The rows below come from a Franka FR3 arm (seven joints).
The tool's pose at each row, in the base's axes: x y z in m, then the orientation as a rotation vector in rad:
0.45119, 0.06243, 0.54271, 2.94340, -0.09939, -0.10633
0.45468, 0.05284, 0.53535, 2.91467, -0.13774, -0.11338
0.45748, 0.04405, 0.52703, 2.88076, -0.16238, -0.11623
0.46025, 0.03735, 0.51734, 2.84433, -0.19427, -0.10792
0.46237, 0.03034, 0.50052, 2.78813, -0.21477, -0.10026
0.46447, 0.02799, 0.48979, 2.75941, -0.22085, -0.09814
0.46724, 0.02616, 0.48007, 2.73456, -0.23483, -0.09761
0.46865, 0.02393, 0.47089, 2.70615, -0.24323, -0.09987
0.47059, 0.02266, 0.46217, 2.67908, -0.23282, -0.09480
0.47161, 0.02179, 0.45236, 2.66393, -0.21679, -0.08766
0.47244, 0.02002, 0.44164, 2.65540, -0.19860, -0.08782
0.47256, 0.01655, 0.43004, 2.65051, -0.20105, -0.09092
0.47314, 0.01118, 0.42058, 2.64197, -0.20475, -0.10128
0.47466, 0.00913, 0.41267, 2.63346, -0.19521, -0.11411
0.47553, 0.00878, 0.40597, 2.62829, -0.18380, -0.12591
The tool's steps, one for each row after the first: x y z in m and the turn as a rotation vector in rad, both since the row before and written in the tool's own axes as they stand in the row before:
0.00466, 0.00774, 0.00876, -0.02619, -0.00716, 0.02705
0.00422, 0.00645, 0.00974, -0.03195, -0.00330, 0.01883
0.00418, 0.00369, 0.01074, -0.03355, 0.00367, 0.02531
0.00402, 0.00154, 0.01783, -0.05390, 0.00512, 0.01955
0.00291, -0.00176, 0.01065, -0.02792, 0.00192, 0.00692
0.00341, -0.00228, 0.00942, -0.02332, -0.00046, 0.01196
0.00210, -0.00176, 0.00915, -0.02742, -0.00147, 0.00813
0.00243, -0.00278, 0.00823, -0.02774, 0.00658, -0.00398
0.00144, -0.00369, 0.00907, -0.01633, 0.00848, -0.00874
0.00139, -0.00342, 0.01025, -0.01008, 0.00343, -0.01212
0.00098, -0.00233, 0.01184, -0.00473, -0.00245, 0.00158
0.00170, 0.00021, 0.01076, -0.00842, -0.00770, 0.00149
0.00211, -0.00216, 0.00774, -0.00959, -0.00708, -0.00830
0.00122, -0.00303, 0.00592, -0.00634, -0.00613, -0.00976

